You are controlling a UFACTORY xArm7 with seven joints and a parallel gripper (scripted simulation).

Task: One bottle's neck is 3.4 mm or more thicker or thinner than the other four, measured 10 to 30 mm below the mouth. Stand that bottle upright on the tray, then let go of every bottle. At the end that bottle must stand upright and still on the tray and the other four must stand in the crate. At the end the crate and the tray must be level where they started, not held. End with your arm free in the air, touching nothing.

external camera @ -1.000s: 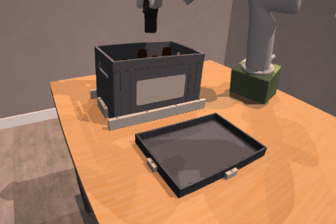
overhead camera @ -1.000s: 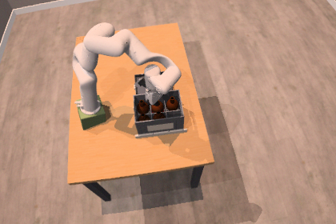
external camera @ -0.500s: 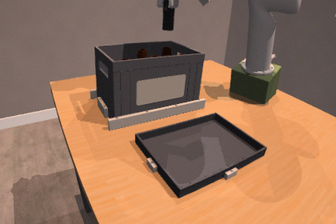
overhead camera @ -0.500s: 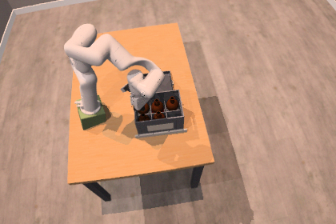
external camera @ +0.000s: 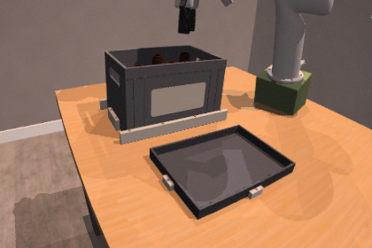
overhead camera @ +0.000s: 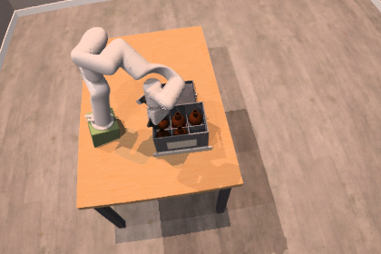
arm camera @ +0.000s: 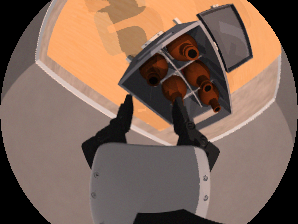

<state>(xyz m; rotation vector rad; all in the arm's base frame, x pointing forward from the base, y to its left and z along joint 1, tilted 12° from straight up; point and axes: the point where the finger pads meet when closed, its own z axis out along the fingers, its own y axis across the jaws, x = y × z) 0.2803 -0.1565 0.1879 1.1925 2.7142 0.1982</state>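
Right now the crate is 16 cm below my hand, 9 cm ahead of it and 4 cm to the left of it. Also, from my hand: dark tray: 31 cm to the left, 23 cm below, 9 cm ahead; then glass bottle: 18 cm ahead, 16 cm below, 8 cm to the left.
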